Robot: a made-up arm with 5 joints.
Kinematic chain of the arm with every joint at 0, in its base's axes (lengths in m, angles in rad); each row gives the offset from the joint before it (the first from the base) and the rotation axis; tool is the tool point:
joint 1: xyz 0 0 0.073 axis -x
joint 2: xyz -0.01 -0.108 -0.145 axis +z
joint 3: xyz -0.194 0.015 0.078 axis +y
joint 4: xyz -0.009 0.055 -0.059 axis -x
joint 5: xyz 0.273 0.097 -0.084 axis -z
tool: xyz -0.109 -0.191 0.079
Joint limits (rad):
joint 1: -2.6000..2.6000
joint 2: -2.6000..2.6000
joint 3: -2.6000..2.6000
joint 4: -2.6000..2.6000
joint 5: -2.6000..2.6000
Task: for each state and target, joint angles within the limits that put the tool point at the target. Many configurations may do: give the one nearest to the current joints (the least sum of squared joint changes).
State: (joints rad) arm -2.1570 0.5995 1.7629 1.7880 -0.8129
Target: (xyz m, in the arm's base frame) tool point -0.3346 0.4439 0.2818
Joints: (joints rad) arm -2.4399 0.5392 1.9461 1.8275 -1.1954
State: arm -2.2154 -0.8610 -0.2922 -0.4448 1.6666
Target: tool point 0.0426 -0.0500 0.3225
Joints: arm -2.3049 -0.4385 0.0212 -0.0127 1.8097
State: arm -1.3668 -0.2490 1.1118 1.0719 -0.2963
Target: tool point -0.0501 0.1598 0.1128
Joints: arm -1.9374 -0.5477 0.8952 1.4479 0.0448
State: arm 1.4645 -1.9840 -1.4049 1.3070 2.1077
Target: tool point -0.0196 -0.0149 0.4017
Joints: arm 1.4571 -2.1280 -1.3386 1.4253 2.2109
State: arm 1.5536 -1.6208 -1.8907 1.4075 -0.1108
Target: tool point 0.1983 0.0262 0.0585
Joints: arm 1.5705 -2.3389 -2.0536 1.5650 0.3192
